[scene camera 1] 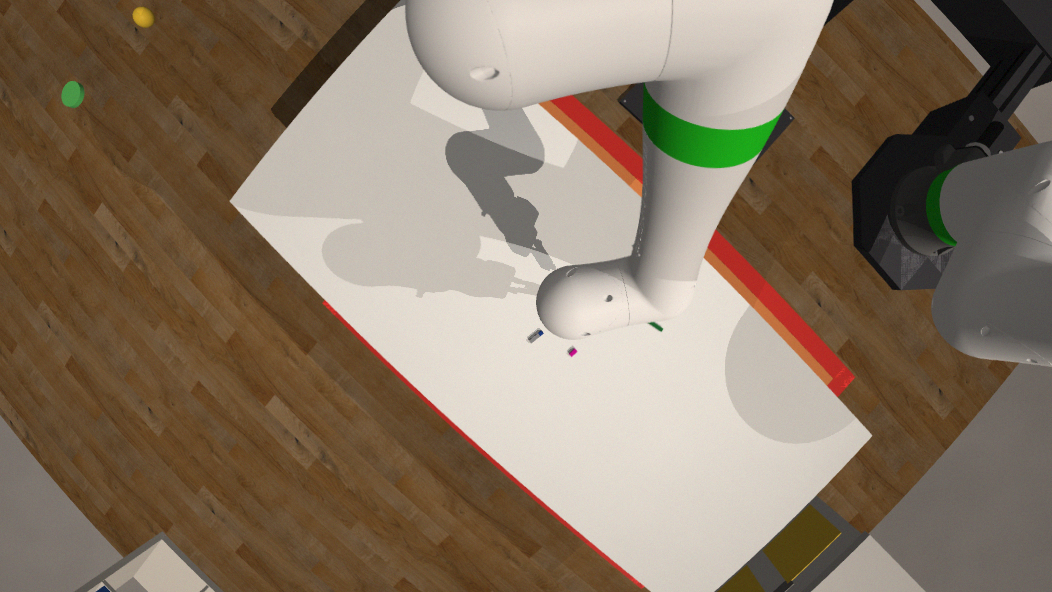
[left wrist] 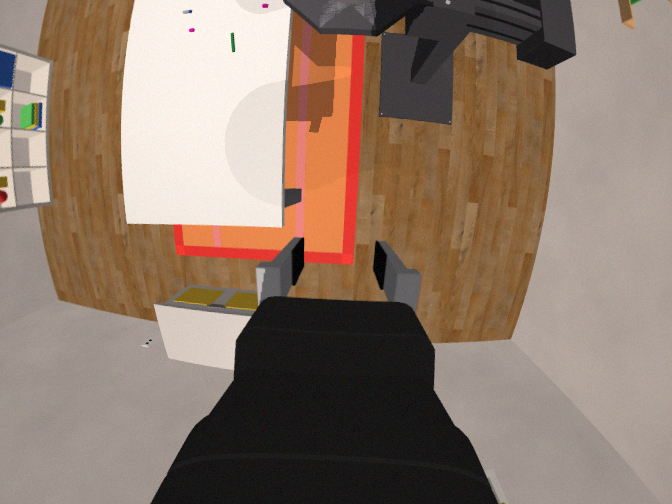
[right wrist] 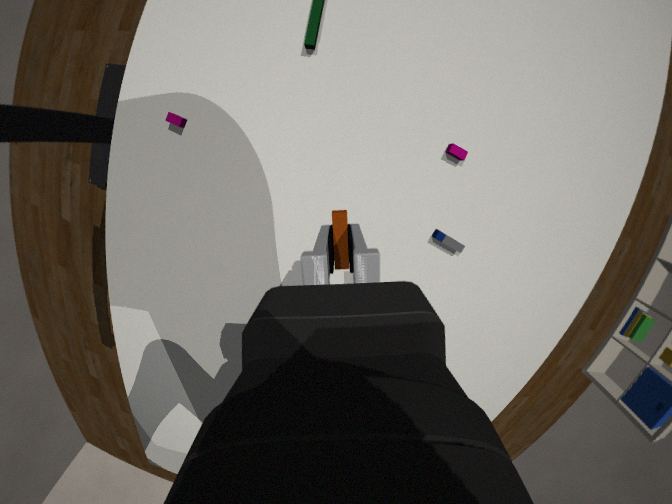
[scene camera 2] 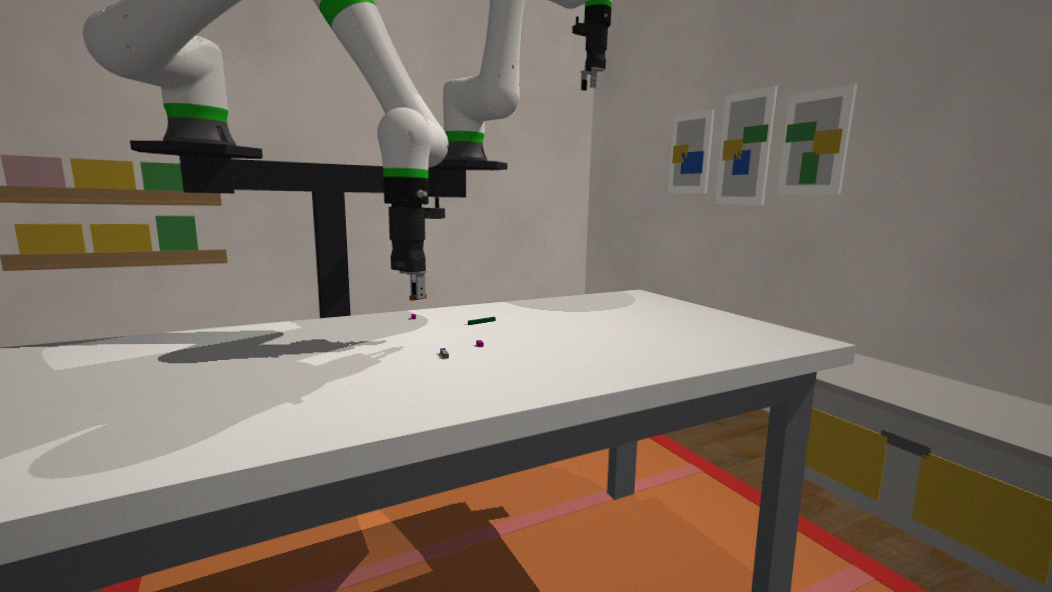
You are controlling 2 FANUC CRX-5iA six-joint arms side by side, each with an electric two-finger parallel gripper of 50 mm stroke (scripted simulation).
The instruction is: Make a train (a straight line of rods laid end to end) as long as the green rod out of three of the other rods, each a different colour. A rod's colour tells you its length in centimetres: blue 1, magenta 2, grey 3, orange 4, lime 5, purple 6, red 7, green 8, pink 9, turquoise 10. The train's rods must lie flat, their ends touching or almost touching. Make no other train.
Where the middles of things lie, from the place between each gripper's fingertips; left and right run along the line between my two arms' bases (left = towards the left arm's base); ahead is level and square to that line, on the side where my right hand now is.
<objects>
Now: the orange rod (right wrist: pixel 339 217) 2 cm below my right hand (scene camera 2: pixel 418 297).
The orange rod is 840 mm to the right of my left hand (scene camera 2: pixel 588 88), 620 mm below it and 450 mm ahead of it.
</objects>
